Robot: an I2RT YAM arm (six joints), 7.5 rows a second.
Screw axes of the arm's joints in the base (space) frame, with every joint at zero. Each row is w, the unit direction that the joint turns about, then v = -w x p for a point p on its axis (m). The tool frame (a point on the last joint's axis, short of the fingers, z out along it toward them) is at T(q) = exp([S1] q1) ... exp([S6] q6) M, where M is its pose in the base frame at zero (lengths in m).
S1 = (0, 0, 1, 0.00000, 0.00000, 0.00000)
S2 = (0, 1, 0, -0.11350, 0.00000, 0.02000)
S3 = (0, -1, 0, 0.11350, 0.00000, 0.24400)
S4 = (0, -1, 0, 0.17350, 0.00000, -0.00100)
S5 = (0, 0, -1, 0.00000, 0.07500, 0.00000)
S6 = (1, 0, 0, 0.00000, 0.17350, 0.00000)
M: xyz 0.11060 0.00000 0.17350 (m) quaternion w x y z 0.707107 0 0.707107 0
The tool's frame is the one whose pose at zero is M.
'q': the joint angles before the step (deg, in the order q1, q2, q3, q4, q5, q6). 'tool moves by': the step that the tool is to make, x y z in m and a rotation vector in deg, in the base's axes. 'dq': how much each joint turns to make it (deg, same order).
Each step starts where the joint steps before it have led.
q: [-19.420 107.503 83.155 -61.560 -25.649 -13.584]
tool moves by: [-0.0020 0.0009 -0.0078 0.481 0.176 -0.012]
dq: [-0.006 -0.002 -1.826 1.514 -0.394 0.037]
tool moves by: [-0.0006 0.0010 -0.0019 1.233 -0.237 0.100]
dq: [0.009 -0.004 -0.523 0.327 -1.245 -0.013]
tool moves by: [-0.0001 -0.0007 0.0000 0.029 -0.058 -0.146]
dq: [-0.117 0.000 -0.005 0.066 -0.045 0.036]
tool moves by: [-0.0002 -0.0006 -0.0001 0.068 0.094 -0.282]
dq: [-0.105 0.009 -0.012 0.002 -0.021 0.201]
